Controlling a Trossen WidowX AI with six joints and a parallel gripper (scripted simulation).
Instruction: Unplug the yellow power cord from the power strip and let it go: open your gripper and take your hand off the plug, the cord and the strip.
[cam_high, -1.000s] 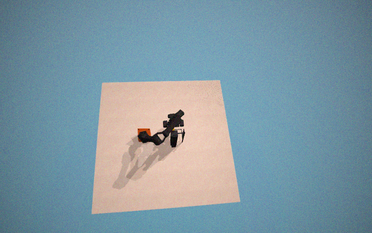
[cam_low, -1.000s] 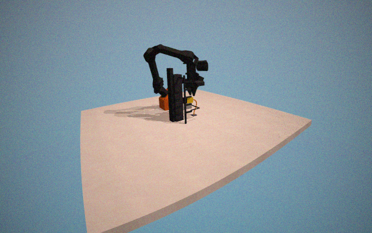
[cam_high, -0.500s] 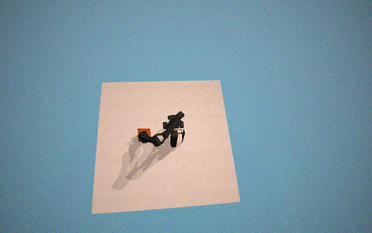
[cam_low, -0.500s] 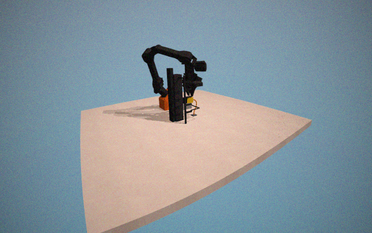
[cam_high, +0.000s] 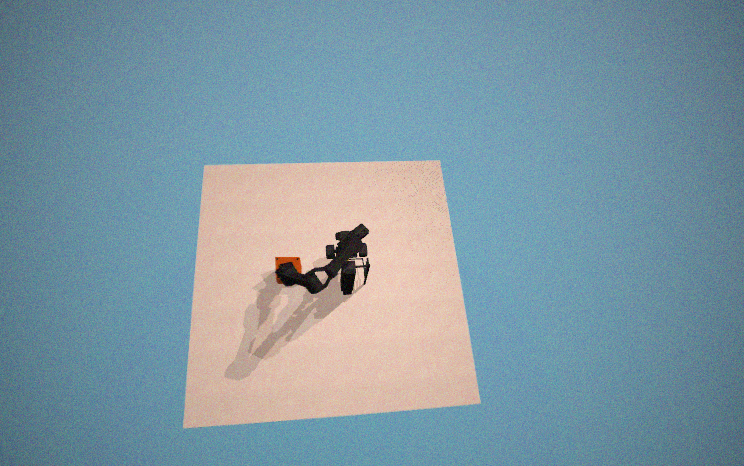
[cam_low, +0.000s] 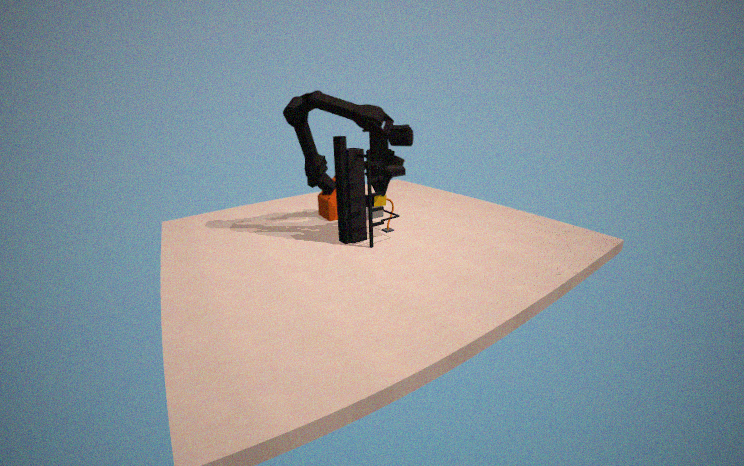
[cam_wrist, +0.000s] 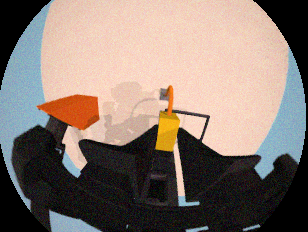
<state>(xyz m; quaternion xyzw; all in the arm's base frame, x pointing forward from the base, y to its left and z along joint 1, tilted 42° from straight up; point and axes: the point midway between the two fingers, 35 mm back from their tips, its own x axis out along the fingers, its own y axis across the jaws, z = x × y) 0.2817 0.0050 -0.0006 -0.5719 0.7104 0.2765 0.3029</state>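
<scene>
The yellow plug lies 30 mm to the right of my gripper tip. The rest, counted from my gripper tip: power strip (110 mm to the right, 20 mm above, 10 mm behind); then grey foot (120 mm below, 30 mm to the left); then thin black rack (110 mm to the right, 80 mm ahead, 20 mm above).
</scene>
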